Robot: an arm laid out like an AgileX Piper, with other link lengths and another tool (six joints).
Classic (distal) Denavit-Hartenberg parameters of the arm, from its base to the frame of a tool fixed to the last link. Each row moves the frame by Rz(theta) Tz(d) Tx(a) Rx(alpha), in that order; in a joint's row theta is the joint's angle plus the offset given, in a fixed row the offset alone. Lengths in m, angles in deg.
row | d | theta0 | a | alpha
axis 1 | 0.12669 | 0 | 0 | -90
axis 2 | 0 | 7.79 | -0.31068 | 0
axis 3 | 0 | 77.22 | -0.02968 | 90
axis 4 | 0.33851 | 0 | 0 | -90
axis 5 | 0 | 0 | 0 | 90
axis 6 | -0.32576 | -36.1 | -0.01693 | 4.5
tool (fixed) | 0.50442 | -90 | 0 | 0
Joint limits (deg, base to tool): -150..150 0..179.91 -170..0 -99.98..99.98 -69.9..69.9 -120..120
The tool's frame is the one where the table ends.
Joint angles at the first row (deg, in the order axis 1, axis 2, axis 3, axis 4, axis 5, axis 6):
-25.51 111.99 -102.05 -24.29 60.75 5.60
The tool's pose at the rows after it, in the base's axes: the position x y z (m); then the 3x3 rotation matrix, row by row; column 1 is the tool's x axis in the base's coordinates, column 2 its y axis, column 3 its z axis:
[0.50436, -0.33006, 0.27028], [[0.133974, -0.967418, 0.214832], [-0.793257, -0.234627, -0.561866], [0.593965, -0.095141, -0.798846]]
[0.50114, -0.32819, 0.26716], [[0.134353, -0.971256, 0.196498], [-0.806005, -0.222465, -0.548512], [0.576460, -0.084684, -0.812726]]
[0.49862, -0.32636, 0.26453], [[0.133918, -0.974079, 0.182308], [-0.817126, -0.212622, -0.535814], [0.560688, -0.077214, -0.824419]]
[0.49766, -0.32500, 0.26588], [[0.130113, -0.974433, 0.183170], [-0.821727, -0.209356, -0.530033], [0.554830, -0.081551, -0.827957]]
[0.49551, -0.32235, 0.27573], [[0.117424, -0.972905, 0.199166], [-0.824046, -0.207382, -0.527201], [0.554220, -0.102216, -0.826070]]
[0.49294, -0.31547, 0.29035], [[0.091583, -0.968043, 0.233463], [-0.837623, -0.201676, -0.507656], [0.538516, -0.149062, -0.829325]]
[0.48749, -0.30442, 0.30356], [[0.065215, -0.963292, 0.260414], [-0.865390, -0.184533, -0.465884], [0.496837, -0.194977, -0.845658]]
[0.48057, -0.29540, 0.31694], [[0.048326, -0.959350, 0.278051], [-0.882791, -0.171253, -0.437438], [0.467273, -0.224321, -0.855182]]
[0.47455, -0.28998, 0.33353], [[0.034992, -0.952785, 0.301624], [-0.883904, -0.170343, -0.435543], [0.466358, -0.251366, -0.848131]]
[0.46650, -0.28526, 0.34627], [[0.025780, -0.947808, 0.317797], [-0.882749, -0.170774, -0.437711], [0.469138, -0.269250, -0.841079]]
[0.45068, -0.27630, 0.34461], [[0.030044, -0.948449, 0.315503], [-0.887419, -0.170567, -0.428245], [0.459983, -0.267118, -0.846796]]
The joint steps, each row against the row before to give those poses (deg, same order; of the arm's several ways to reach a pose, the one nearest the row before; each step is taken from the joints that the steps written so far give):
0.00 0.00 -0.06 0.12 1.30 0.00
0.00 0.00 0.00 0.67 1.39 0.00
0.00 0.00 0.00 0.66 1.12 0.00
0.00 -0.24 0.01 0.48 0.30 0.00
0.00 -1.07 -0.01 0.70 0.12 0.00
0.00 -1.75 0.00 2.33 0.14 0.00
0.00 -1.99 0.00 3.63 1.43 0.00
0.00 -1.90 0.00 2.41 1.58 0.00
0.05 -1.89 0.01 0.80 0.51 0.00
0.00 -2.07 0.82 0.35 0.19 0.00
0.00 -3.51 4.54 0.44 -0.57 0.00

